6 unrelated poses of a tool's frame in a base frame.
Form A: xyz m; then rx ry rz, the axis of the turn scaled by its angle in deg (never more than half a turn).
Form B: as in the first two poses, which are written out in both.
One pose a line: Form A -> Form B
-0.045, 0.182, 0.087, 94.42, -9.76, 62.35 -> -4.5, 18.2, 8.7, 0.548, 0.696, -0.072, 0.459
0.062, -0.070, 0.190, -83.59, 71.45, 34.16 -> 6.2, -7.0, 19.0, 0.536, -0.613, 0.524, 0.250
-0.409, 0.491, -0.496, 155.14, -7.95, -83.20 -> -40.9, 49.1, -49.6, 0.033, 0.880, -0.045, -0.472
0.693, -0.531, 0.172, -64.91, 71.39, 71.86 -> 69.3, -53.1, 17.2, 0.498, -0.468, 0.515, 0.518
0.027, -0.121, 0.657, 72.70, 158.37, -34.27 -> 2.7, -12.1, 65.7, 0.021, 0.409, 0.892, -0.193
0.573, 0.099, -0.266, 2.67, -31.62, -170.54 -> 57.3, 9.9, -26.6, 0.057, 0.015, -0.182, -0.982
